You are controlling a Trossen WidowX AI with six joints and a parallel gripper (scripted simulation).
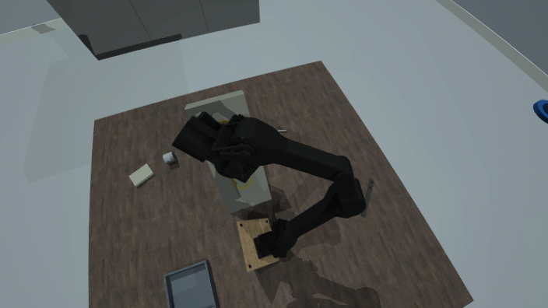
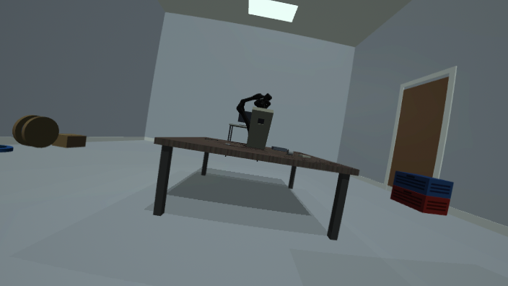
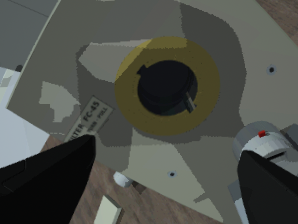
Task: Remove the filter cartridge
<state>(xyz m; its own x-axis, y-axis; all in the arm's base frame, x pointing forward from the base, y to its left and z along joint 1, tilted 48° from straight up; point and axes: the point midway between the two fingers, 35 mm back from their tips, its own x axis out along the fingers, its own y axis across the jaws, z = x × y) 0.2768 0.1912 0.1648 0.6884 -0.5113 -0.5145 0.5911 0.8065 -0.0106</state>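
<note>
Right now the round filter cartridge is 10 mm behind my gripper tip, 10 mm to the right of it and 120 mm below it. Round my gripper tip: grey tray 350 mm behind, 270 mm to the left, 320 mm below; beige block 150 mm ahead, 420 mm to the left, 330 mm below; small pin 170 mm ahead, 240 mm to the right, 330 mm below.
</note>
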